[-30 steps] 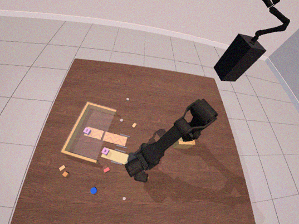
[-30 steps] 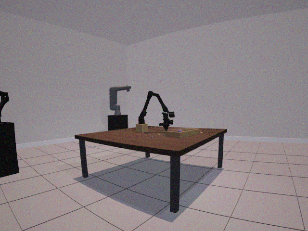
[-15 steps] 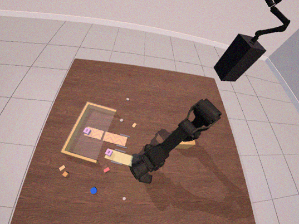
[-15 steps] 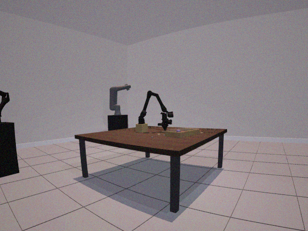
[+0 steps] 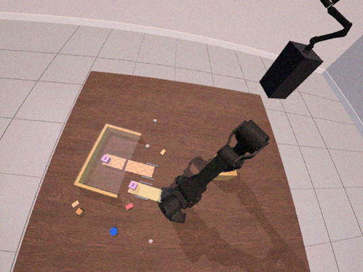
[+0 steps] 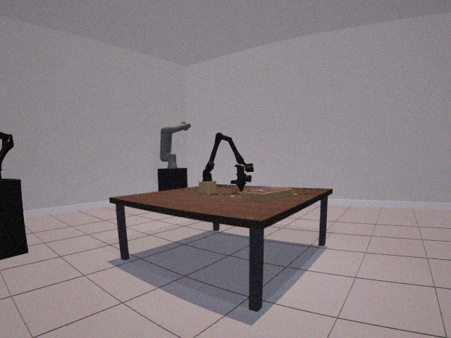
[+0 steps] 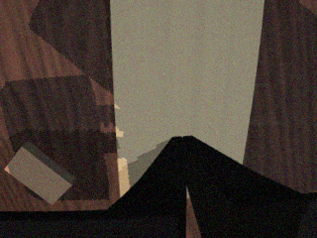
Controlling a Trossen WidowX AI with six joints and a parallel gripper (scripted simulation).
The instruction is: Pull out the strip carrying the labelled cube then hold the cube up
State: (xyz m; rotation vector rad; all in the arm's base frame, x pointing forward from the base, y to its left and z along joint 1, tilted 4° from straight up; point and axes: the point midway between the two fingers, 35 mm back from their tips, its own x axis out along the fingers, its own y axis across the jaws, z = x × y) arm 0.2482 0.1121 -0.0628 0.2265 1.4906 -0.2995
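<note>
The plain strip is 90 mm ahead of my gripper tip and 40 mm to the right of it. From my gripper tip the other things lie so: pink-red block (210 mm ahead); blue disc (280 mm ahead, 90 mm to the left).
</note>
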